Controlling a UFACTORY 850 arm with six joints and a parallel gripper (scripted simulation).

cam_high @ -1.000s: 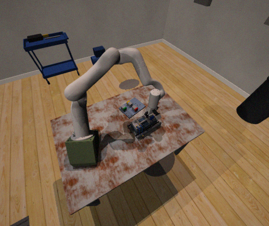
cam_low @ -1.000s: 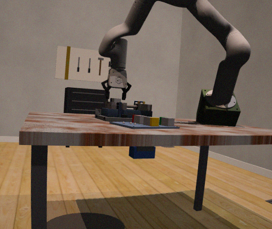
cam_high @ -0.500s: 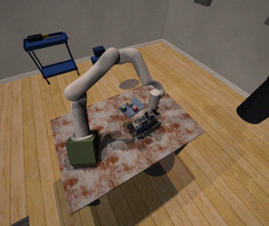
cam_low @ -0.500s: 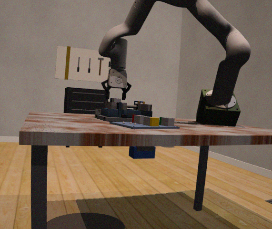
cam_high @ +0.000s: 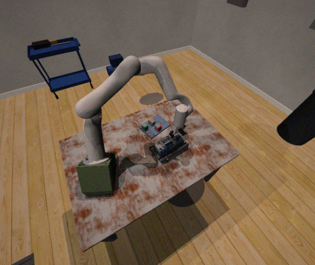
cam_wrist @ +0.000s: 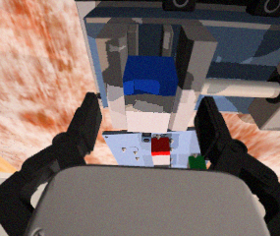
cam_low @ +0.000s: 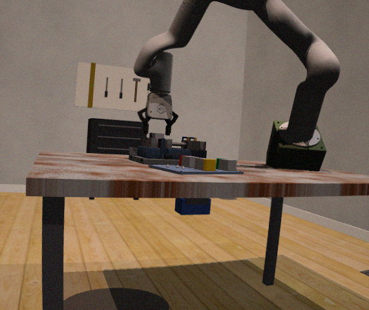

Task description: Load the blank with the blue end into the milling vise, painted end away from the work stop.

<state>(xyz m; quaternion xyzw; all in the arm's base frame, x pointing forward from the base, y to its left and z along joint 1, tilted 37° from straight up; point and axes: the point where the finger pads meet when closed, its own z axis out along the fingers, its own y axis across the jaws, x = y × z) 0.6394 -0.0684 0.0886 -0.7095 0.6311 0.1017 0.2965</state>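
My gripper is now 20 mm above the blue-ended blank. Also, from my hand: pale rod: 90 mm behind, 20 mm to the right, 40 mm below; then milling vise: 70 mm behind, 10 mm to the right, 80 mm below; then red-ended blank: 80 mm behind, 210 mm to the left, 90 mm below.
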